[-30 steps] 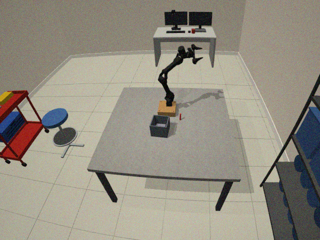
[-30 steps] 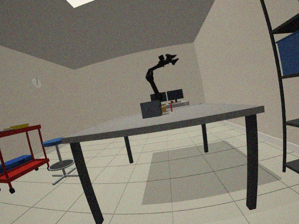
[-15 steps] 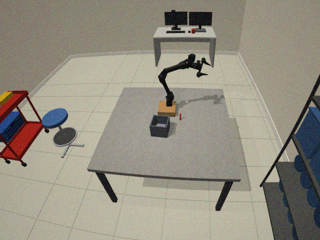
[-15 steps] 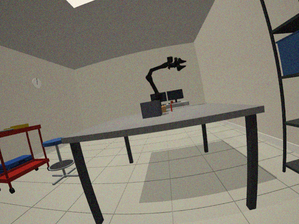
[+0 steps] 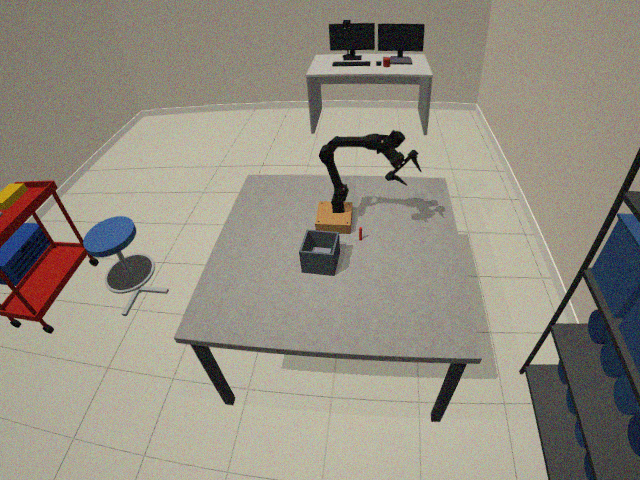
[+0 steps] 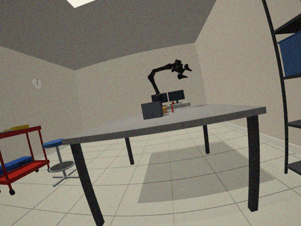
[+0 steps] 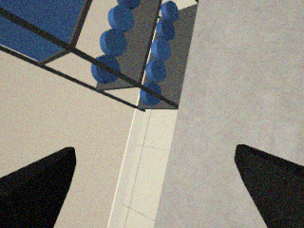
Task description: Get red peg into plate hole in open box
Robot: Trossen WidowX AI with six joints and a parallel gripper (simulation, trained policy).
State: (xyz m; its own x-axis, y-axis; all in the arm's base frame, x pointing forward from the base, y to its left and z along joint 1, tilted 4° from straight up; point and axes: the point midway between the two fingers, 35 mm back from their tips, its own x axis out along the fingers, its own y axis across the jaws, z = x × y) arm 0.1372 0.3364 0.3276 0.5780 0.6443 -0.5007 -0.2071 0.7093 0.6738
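The red peg lies 250 mm to the right of my gripper tip and 330 mm below it. Round my gripper tip: plate 160 mm ahead, 450 mm to the right, 320 mm below.
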